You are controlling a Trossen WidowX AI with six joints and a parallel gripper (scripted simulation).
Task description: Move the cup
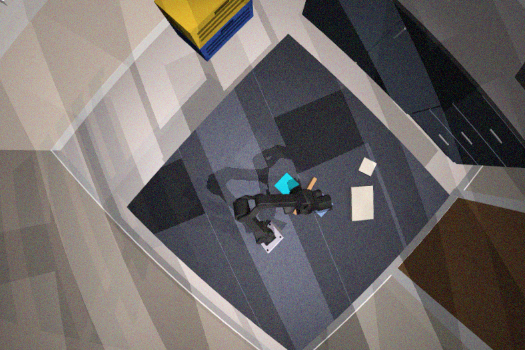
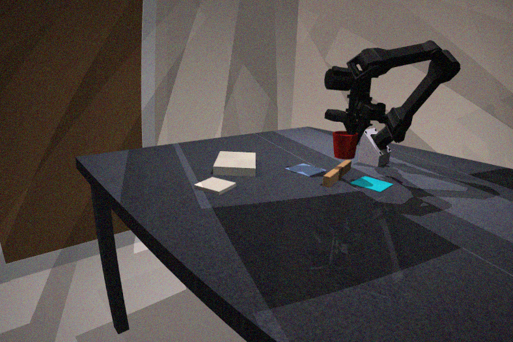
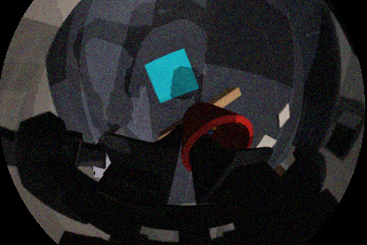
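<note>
Right now the cyan pad is 80 mm to the left of my gripper tip and 110 mm below it. The rest, counted from my gripper tip: red cup: 30 mm ahead, 20 mm to the right; pale blue pad: 60 mm ahead, 130 mm to the right, 110 mm below; wooden block: 30 mm ahead, 30 mm to the right, 90 mm below.
</note>
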